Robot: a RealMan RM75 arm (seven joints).
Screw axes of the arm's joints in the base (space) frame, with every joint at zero. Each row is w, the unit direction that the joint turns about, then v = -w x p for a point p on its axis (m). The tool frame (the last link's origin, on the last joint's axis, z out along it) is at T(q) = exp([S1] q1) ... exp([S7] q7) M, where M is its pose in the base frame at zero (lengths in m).
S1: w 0 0 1 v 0 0 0
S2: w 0 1 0 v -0.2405 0 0
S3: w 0 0 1 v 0 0 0
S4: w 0 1 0 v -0.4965 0 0
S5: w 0 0 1 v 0 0 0
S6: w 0 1 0 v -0.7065 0 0
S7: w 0 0 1 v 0 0 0
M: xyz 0 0 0.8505 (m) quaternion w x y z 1 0 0 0
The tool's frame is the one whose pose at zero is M.
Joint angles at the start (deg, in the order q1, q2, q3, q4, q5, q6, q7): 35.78 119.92 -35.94 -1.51 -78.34 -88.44 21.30
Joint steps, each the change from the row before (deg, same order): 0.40 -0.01 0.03 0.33 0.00 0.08 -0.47; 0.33 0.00 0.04 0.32 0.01 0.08 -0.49; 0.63 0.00 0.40 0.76 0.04 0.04 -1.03; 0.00 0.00 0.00 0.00 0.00 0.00 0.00; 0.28 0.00 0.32 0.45 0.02 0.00 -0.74; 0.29 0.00 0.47 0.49 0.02 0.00 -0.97; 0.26 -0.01 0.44 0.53 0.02 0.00 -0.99
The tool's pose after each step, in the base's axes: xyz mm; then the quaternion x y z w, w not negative. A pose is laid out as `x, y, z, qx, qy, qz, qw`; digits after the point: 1 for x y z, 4 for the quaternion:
227.1, 331.9, -41.8, -0.8265, 0.0282, 0.4276, 0.3652
225.5, 332.6, -42.7, -0.8268, 0.0253, 0.4272, 0.3652
222.4, 334.0, -44.0, -0.8256, 0.0206, 0.4279, 0.3672
222.4, 334.0, -44.0, -0.8256, 0.0206, 0.4279, 0.3672
221.1, 334.5, -44.7, -0.8246, 0.0177, 0.4280, 0.3696
219.7, 335.2, -45.1, -0.8229, 0.0138, 0.4277, 0.3738
218.6, 335.6, -45.7, -0.8214, 0.0102, 0.4272, 0.3778

